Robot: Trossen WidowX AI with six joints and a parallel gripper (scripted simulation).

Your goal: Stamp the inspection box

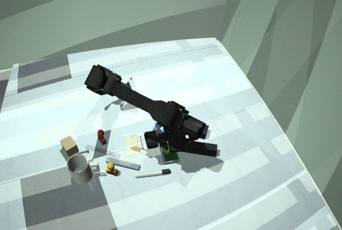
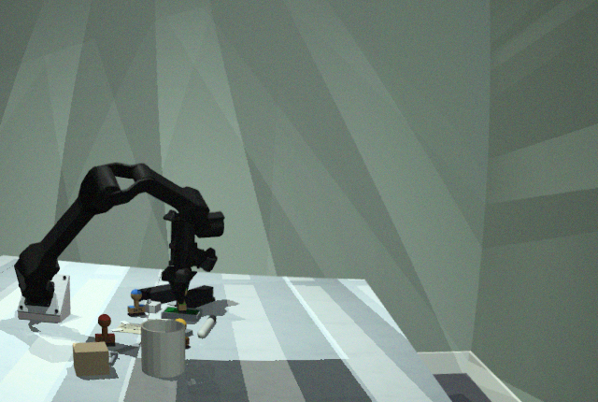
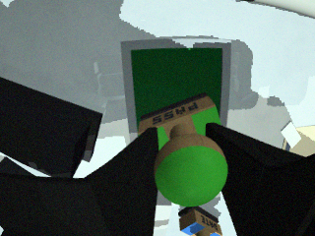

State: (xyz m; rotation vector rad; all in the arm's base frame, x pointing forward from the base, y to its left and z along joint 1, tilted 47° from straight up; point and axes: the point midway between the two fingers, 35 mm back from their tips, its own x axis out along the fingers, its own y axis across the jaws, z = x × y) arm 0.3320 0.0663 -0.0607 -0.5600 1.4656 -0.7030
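Now: the green-knobbed PASS stamp right at my gripper tip. The rest, counted from my gripper tip: marker (70 mm to the right, 70 mm ahead, 30 mm below); grey block (90 mm behind, 40 mm to the left, 20 mm below); ink pad (30 mm below).
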